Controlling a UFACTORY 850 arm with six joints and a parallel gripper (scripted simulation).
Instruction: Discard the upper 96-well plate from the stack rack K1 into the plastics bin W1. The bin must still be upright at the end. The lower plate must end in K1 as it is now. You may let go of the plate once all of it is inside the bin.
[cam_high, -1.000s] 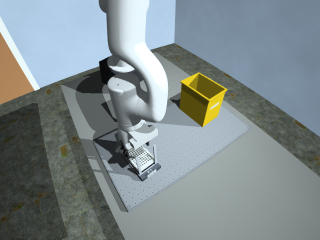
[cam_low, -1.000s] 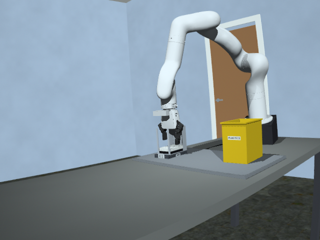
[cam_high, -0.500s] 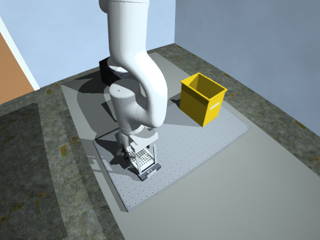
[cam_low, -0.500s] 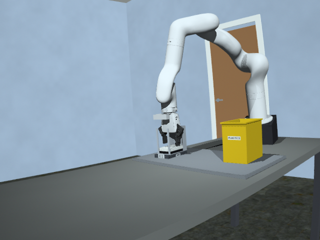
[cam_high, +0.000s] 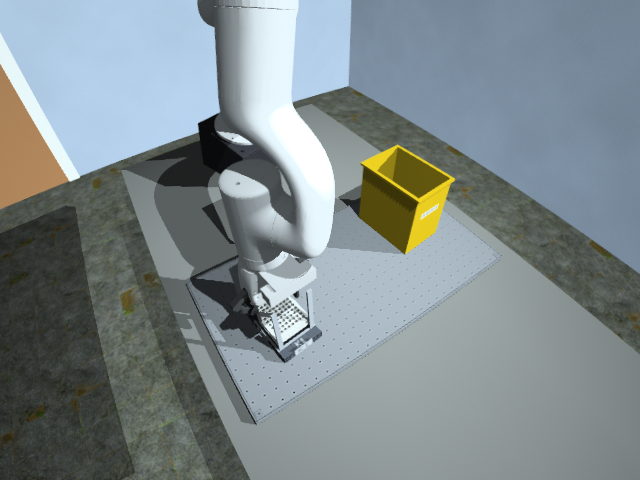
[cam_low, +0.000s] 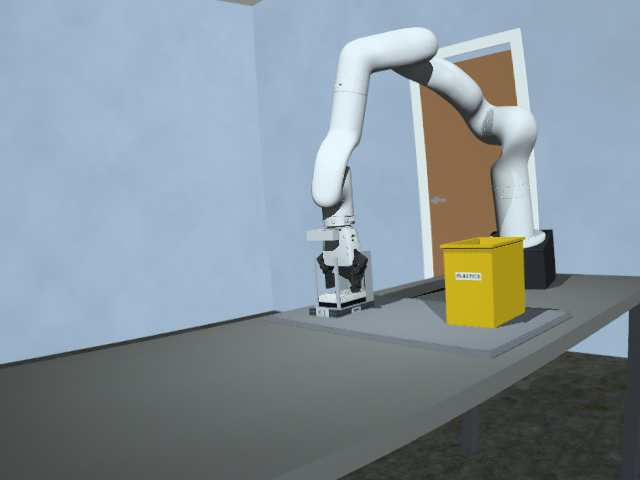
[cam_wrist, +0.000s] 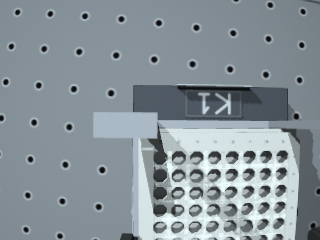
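The white 96-well plate is 3 cm below my hand. The rest, counted from my hand: black 96-well plate (4 cm below); yellow plastics bin (39 cm to the left, 13 cm behind, 2 cm above).
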